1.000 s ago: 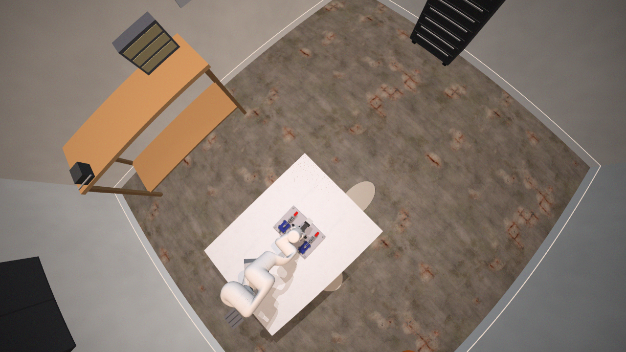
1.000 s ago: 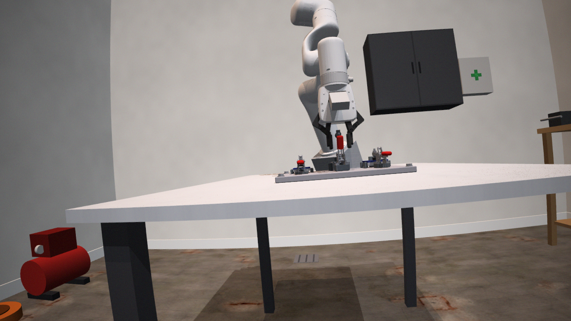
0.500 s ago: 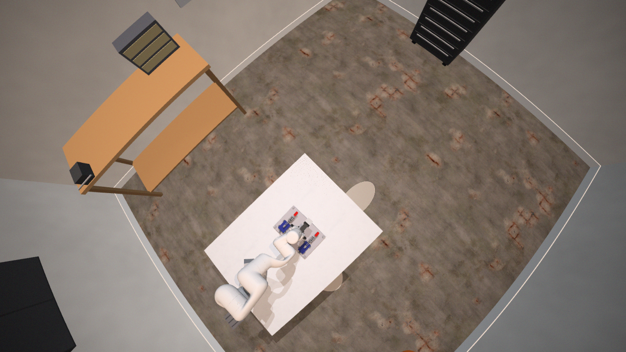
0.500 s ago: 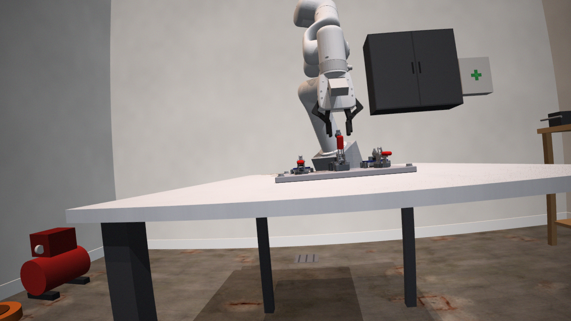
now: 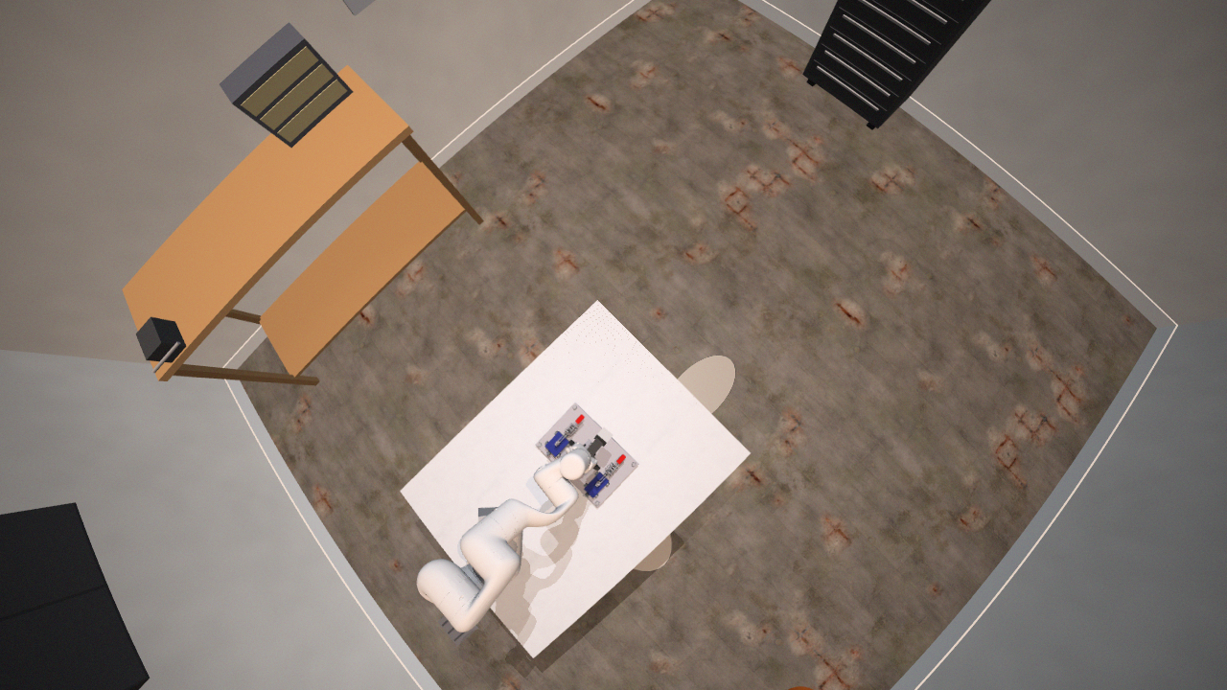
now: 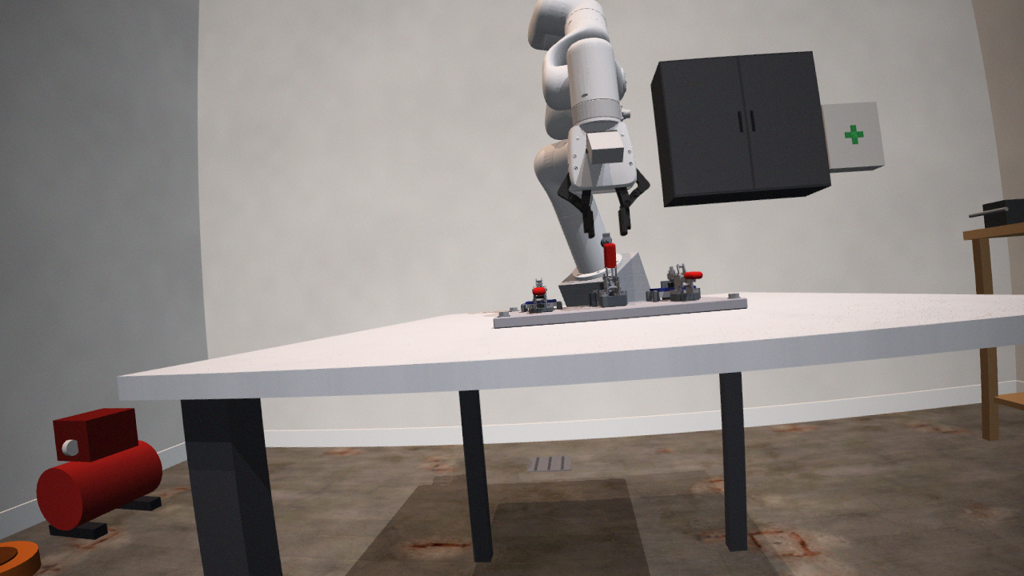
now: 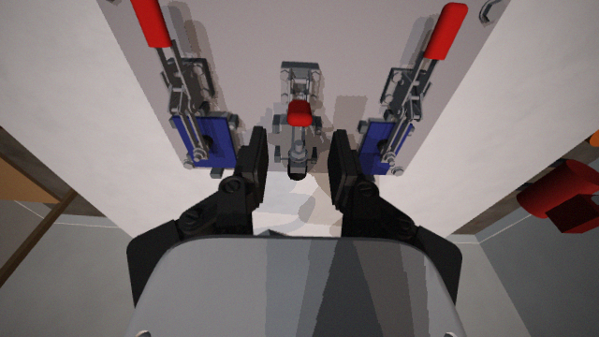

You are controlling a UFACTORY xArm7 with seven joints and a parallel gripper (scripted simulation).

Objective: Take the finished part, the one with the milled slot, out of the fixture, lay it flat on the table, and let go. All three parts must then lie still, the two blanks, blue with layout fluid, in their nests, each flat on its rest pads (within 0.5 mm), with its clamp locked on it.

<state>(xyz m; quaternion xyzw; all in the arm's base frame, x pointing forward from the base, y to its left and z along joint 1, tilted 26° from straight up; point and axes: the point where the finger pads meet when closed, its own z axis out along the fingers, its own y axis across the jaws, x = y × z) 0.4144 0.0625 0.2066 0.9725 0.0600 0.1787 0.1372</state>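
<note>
Right now the grey finished part is 11 cm below my hand, 8 cm behind it and 1 cm to the right of it. The rest, counted from my hand: fixture plate (13 cm below, 3 cm behind); then blue blank (12 cm to the right, 11 cm below, 8 cm behind).
</note>
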